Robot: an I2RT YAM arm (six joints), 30 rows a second.
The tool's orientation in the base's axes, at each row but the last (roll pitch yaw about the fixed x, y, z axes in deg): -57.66, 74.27, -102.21; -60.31, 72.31, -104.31; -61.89, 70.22, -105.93; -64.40, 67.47, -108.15; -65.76, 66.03, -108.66; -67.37, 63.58, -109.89; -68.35, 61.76, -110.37; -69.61, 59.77, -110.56; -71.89, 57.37, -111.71
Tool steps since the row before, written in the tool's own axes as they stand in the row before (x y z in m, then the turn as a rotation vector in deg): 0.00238, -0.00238, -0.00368, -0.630, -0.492, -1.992; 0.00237, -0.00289, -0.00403, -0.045, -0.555, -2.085; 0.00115, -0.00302, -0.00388, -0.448, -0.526, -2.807; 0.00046, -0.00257, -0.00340, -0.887, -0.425, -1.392; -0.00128, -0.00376, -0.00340, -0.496, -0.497, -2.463; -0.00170, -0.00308, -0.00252, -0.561, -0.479, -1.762; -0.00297, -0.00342, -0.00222, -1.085, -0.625, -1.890; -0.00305, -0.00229, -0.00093, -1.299, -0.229, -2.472; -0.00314, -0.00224, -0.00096, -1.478, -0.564, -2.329
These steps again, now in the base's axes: -0.00443, 0.00026, -0.00228, -1.734, 1.190, 0.430; -0.00508, 0.00005, -0.00210, -1.888, 1.037, -0.124; -0.00498, 0.00020, -0.00080, -2.356, 1.670, 0.131; -0.00427, 0.00039, -0.00010, -1.199, 0.963, 0.736; -0.00483, 0.00022, 0.00200, -2.093, 1.458, 0.227; -0.00362, 0.00033, 0.00236, -1.546, 1.049, 0.397; -0.00335, 0.00053, 0.00373, -1.649, 1.269, 0.901; -0.00158, 0.00055, 0.00355, -1.818, 1.977, 0.797; -0.00144, 0.00074, 0.00363, -1.866, 1.771, 1.143
